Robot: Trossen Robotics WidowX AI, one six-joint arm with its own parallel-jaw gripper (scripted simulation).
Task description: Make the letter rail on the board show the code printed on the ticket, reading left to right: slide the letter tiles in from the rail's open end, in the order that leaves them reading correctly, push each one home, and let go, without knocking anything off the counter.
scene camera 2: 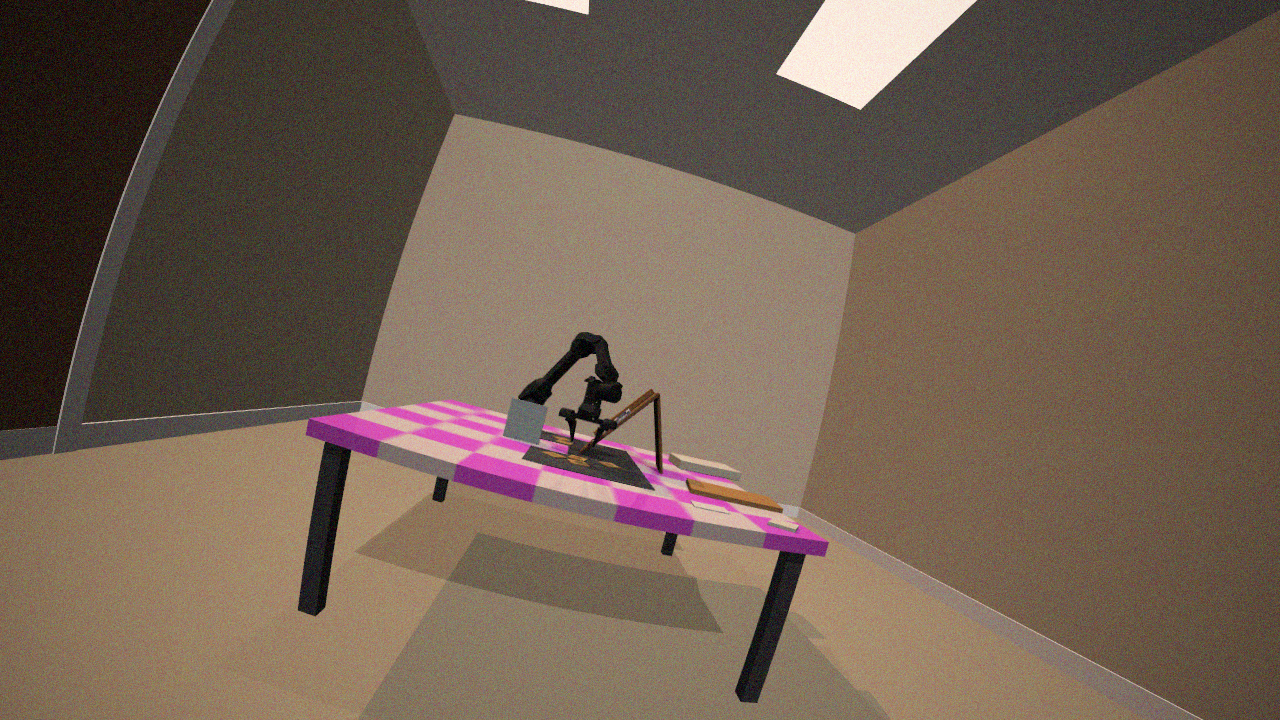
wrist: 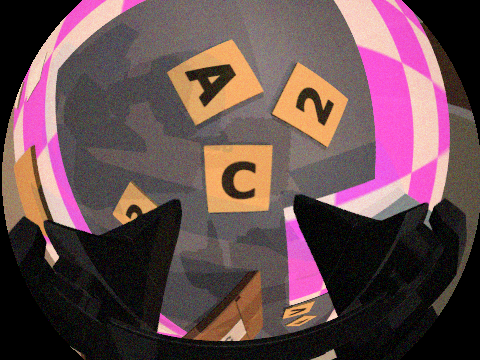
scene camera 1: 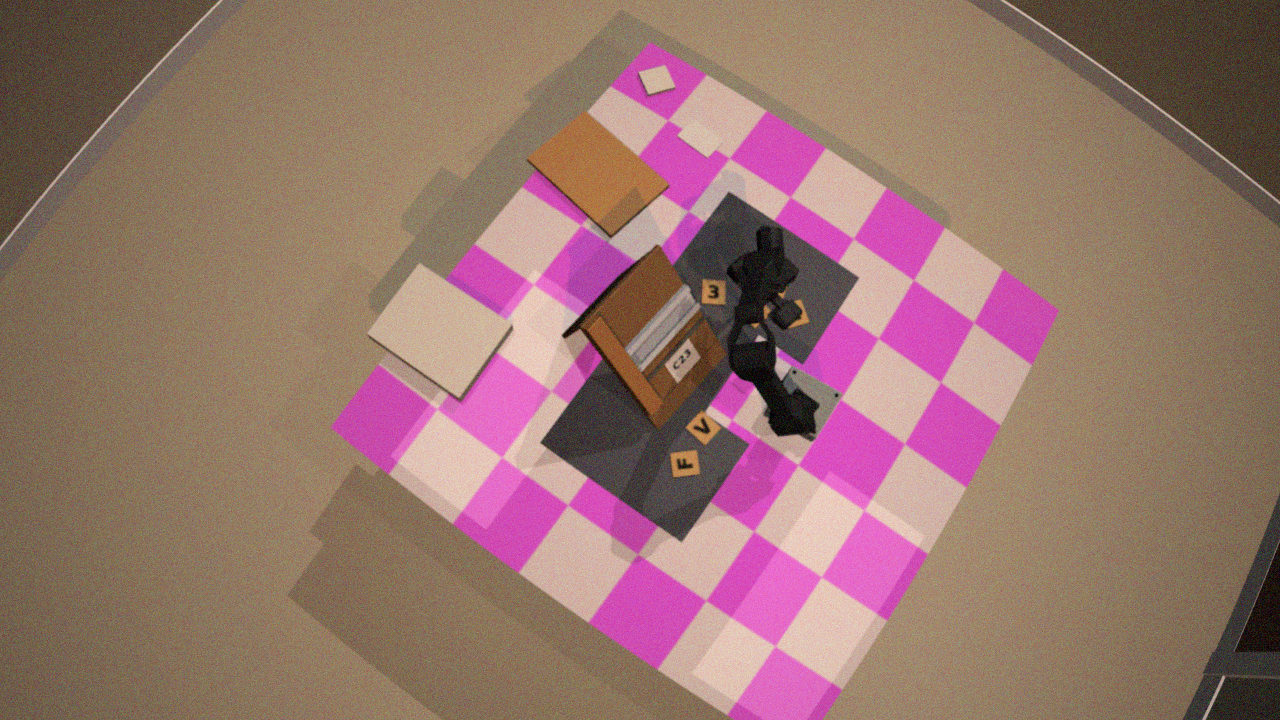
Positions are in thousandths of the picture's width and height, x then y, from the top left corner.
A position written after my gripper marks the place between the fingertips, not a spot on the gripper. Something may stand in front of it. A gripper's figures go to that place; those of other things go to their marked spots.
Labels:
My gripper (scene camera 1: 593, 423) is 212 cm from the lens. A beige slab (scene camera 1: 347, 465): 212 cm from the lens. A flat brown slab (scene camera 1: 462, 233) is 228 cm from the lens. A white ticket (scene camera 1: 536, 495): 204 cm from the lens. The marked spots on the white ticket and the flat brown slab are 55 cm apart.

